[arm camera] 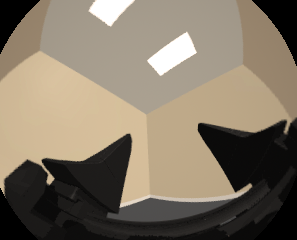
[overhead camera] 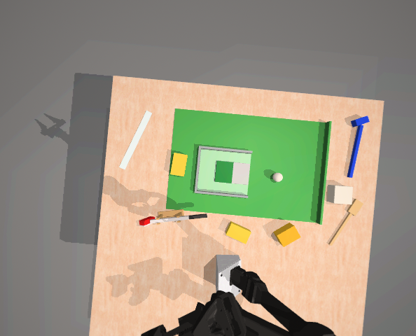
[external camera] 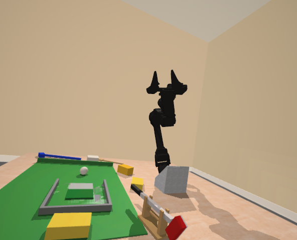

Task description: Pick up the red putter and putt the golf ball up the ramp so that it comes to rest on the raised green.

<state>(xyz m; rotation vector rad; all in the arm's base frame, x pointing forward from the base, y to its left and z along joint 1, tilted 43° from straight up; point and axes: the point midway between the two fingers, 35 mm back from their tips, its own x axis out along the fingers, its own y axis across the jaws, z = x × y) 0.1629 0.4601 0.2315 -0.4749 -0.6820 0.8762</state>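
The wooden stand lies 10 mm ahead of my gripper tip, 120 mm to the left of it and 540 mm below it. Also, from my gripper tip: white bar 350 mm ahead, 320 mm to the left, 570 mm below; green mat 270 mm ahead, 220 mm to the right, 570 mm below; white golf ball 230 mm ahead, 360 mm to the right, 550 mm below.
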